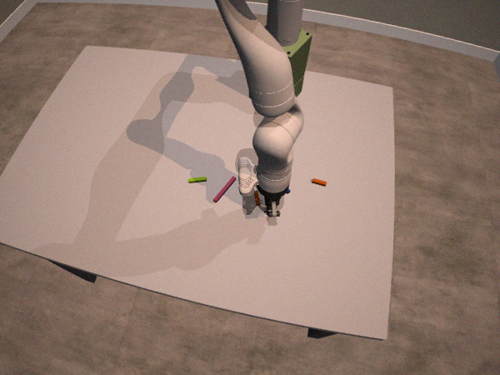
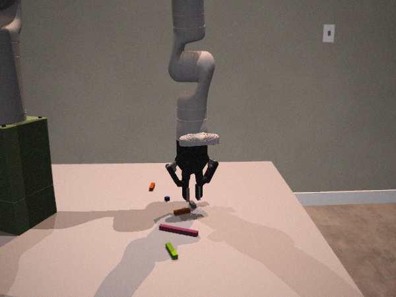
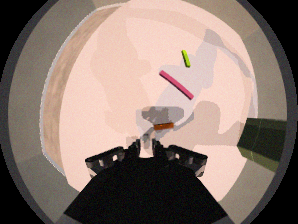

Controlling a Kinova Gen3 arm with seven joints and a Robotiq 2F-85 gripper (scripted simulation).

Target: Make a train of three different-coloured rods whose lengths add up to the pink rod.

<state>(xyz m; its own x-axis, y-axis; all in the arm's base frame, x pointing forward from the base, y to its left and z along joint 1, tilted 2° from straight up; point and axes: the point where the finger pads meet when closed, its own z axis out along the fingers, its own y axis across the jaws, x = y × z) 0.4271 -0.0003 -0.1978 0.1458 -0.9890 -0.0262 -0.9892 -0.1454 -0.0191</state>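
Now: the grey rod 30 mm below my hand. Also, from my hand: pink rod 50 mm behind, 130 mm to the right, 30 mm below; lime rod 80 mm behind, 210 mm to the right, 30 mm below; blue rod 60 mm behind, 50 mm to the left, 30 mm below.
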